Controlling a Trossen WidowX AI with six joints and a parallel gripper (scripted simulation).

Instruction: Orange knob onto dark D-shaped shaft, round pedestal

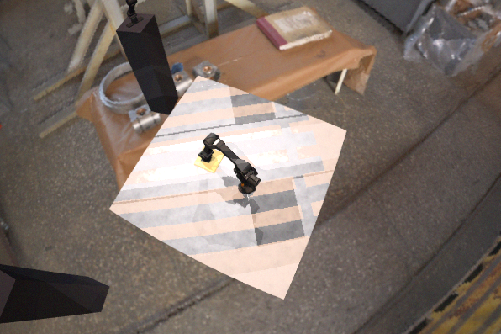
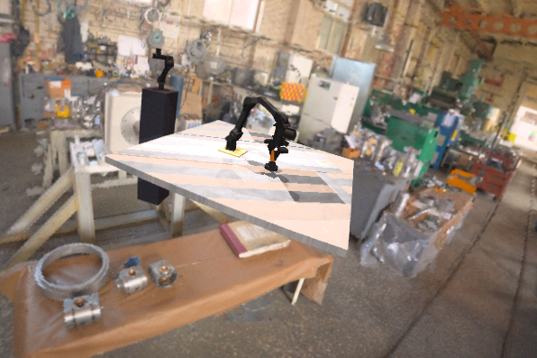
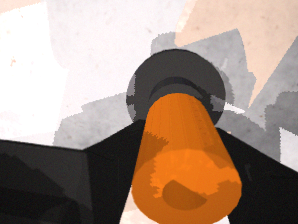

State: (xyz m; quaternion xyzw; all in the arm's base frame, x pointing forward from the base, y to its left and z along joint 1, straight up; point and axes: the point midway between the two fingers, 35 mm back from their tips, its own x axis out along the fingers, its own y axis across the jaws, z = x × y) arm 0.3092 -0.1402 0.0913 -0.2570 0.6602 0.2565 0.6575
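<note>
Now: the D-shaped shaft 40 mm below my gripper tip. Also, from my gripper tip: orange knob 20 mm above.
</note>
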